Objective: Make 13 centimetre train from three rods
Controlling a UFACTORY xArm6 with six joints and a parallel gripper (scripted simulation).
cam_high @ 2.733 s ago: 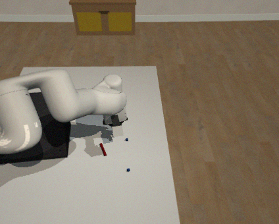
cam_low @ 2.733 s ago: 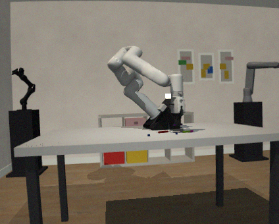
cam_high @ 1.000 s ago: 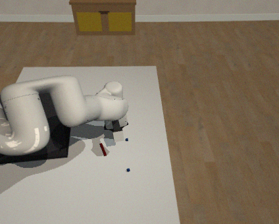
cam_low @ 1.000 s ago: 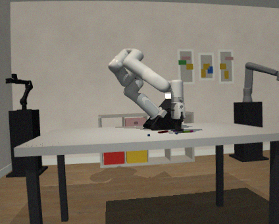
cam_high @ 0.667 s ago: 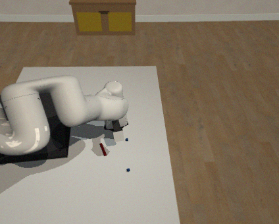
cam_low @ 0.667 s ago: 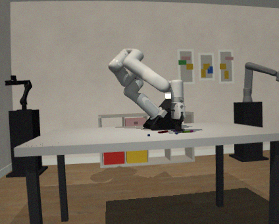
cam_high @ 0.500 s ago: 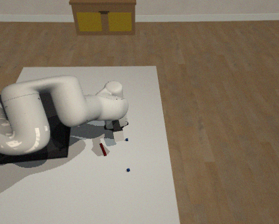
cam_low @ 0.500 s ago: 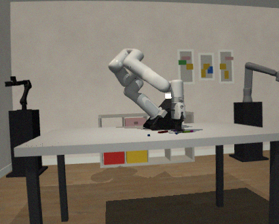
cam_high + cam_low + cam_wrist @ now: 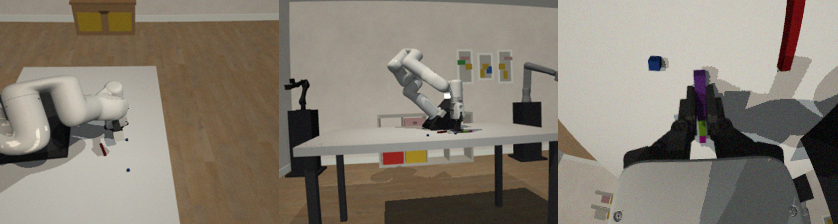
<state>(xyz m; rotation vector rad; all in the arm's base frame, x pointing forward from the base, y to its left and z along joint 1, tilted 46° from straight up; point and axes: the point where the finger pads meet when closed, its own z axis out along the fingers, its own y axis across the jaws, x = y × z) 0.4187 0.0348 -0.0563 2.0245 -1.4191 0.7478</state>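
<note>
The lime rod is 20 mm behind my hand, 50 mm to the left of it and 30 mm below it. From my hand the other things lie so: magenta rod 30 mm behind, 90 mm to the left, 30 mm below; then red rod 60 mm behind, 80 mm to the right, 30 mm below; then purple rod 20 mm below.
</note>
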